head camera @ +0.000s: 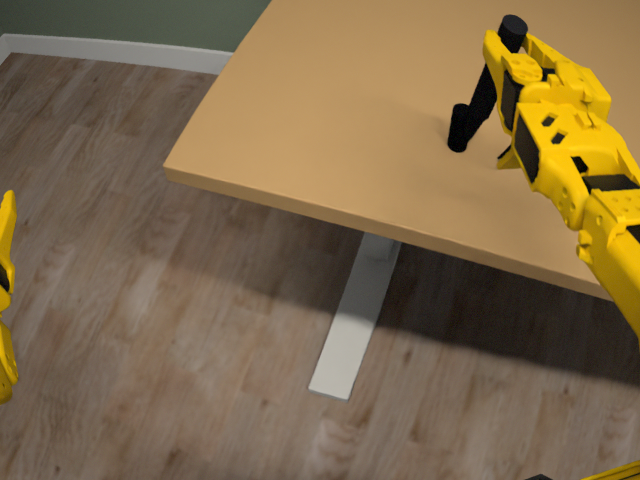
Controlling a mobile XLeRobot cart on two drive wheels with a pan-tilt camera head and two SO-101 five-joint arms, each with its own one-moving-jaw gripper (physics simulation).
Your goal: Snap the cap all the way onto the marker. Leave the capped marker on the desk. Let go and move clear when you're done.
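The black marker is tilted in the head camera, its thick upper end sticking up past the jaws of my right gripper, which is shut on it. Its lower part slopes down to the left toward the desk. The short black cap stands nearly upright on the desk. The marker's lower end overlaps the cap's right side in the picture; whether they touch is unclear, and the marker's tip is hidden. My left gripper is partly cut off at the picture's left edge, off the desk, open and empty.
The desk's front edge runs from the left corner down to the right, below the cap. A pale desk leg rests on the wooden floor. A green wall with a white baseboard is at the top left. Another yellow robot part shows at the bottom right.
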